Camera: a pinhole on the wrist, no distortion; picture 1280 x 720 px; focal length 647.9 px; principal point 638.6 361.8 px. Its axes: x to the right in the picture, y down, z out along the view. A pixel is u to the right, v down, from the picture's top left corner.
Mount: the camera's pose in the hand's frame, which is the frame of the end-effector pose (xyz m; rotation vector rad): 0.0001 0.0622 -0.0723 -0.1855 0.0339 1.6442
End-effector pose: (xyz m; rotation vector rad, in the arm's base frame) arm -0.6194 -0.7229 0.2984 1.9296 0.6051 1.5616
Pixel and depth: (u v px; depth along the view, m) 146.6 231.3 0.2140
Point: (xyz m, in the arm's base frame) -0.4500 -0.6781 0.2522
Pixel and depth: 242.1 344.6 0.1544
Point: -0.5288 -0.7329 0.2743
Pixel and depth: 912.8 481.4 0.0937
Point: -0.6142 -0.8265 0.3524
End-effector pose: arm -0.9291 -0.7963 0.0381 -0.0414 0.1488 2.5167
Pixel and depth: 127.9 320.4 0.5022
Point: -0.7840 -0.5258 0.4906
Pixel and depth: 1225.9 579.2 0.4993
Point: -1.0527 -1.3538 0.4474
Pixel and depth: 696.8 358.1 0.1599
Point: -0.9726 -0.8749 0.1315
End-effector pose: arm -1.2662 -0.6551 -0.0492 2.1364 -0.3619 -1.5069
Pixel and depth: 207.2 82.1 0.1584
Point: -1.3441 -0.6967 -0.1327
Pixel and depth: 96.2 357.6 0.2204
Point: -1.4346 -0.6169 -0.1370
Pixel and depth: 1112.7 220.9 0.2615
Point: -1.3936 -0.9476 0.0501
